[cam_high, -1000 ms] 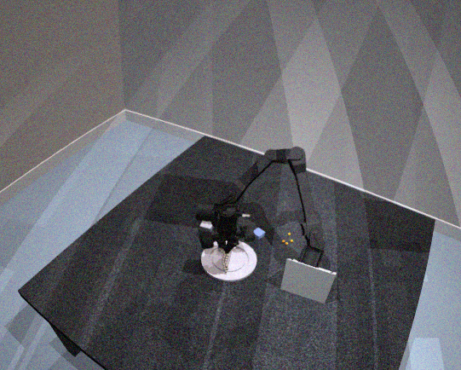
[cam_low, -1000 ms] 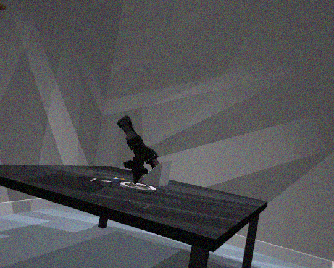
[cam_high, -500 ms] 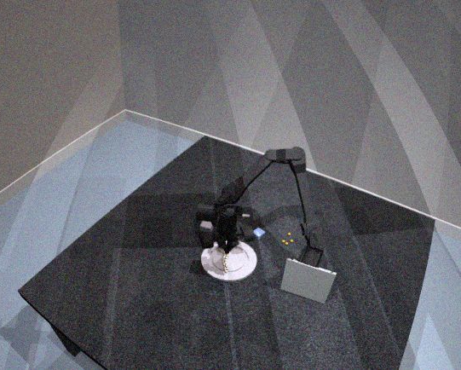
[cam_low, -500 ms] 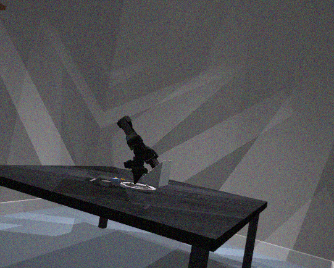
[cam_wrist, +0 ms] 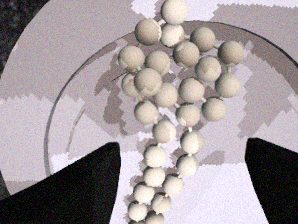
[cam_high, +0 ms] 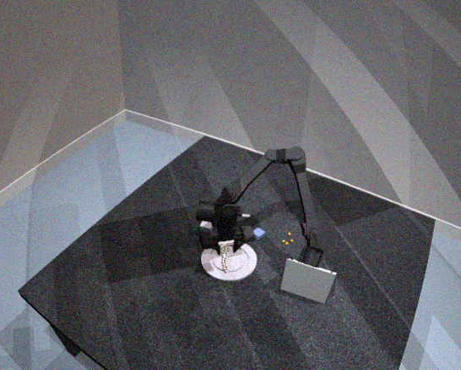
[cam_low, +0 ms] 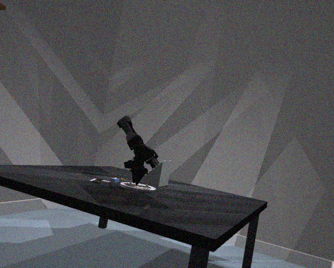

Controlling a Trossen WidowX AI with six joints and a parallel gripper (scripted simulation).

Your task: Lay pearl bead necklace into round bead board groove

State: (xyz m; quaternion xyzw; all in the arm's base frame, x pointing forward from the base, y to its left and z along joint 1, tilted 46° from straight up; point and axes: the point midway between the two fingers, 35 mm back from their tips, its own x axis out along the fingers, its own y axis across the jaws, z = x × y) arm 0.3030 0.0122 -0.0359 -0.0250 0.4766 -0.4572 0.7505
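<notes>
The round white bead board is 20 mm behind my gripper tip, 10 mm to the left of it and 10 mm below it. Also, from my gripper tip: small white block: 150 mm ahead, 90 mm to the right, 10 mm below; then small blue cube: 40 mm behind, 160 mm to the right, 10 mm below; then thin white stick: 100 mm ahead, 210 mm to the right, 20 mm below.
</notes>
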